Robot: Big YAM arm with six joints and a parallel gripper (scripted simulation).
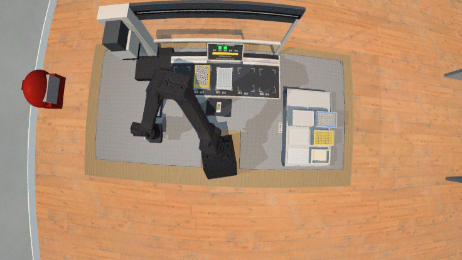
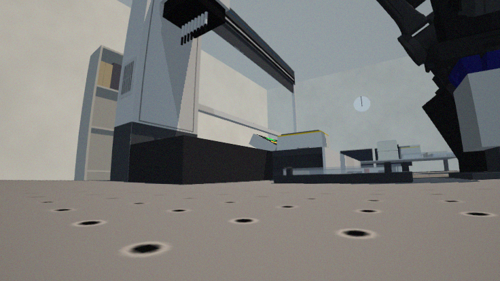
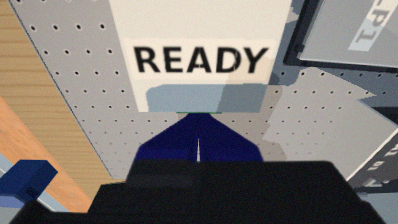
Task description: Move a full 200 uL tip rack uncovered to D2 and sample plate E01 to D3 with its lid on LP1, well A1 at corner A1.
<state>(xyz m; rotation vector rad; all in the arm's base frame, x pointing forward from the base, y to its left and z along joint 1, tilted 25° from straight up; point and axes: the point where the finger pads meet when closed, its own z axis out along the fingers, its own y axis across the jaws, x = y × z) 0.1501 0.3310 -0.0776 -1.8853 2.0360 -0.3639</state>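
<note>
Right now my hand is 2 cm to the right of the ready key. From my hand the other things lie so: clear plate lid (17 cm ahead, 6 cm to the left, 6 cm below); regrip nest RG (15 cm ahead, 33 cm to the right, 8 cm below); lid park LP1 (17 cm ahead, 6 cm to the left, 7 cm below).
</note>
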